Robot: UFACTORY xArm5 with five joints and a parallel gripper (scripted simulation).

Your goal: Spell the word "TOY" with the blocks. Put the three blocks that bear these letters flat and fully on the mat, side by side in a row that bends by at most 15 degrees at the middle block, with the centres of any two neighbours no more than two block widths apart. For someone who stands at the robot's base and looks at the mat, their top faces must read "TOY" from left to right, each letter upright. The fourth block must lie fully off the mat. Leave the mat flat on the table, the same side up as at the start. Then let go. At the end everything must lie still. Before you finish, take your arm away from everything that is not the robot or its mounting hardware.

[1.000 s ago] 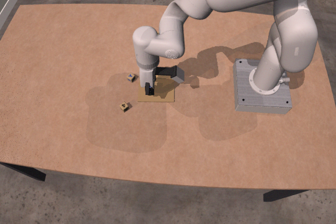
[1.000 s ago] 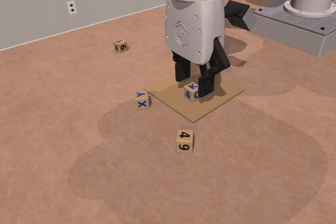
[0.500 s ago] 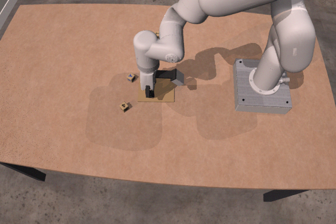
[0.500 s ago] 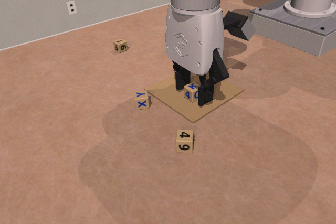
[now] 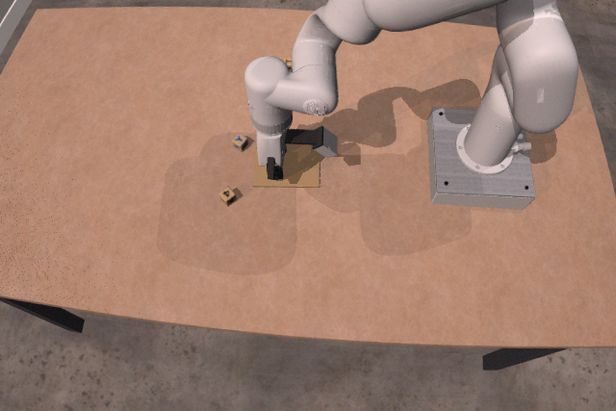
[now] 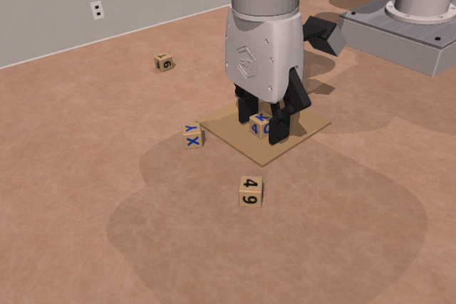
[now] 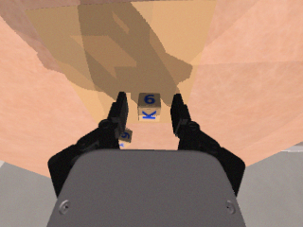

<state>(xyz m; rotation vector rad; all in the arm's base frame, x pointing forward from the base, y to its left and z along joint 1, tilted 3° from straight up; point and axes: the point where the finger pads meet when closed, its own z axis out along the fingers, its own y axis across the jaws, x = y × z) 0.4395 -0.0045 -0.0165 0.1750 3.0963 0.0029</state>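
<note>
Right now the O block is 1 cm below my hand. Also, from my hand: tan mat 2 cm behind, 2 cm to the right, 2 cm below; then T block 3 cm behind, 28 cm to the right, 1 cm below.
</note>
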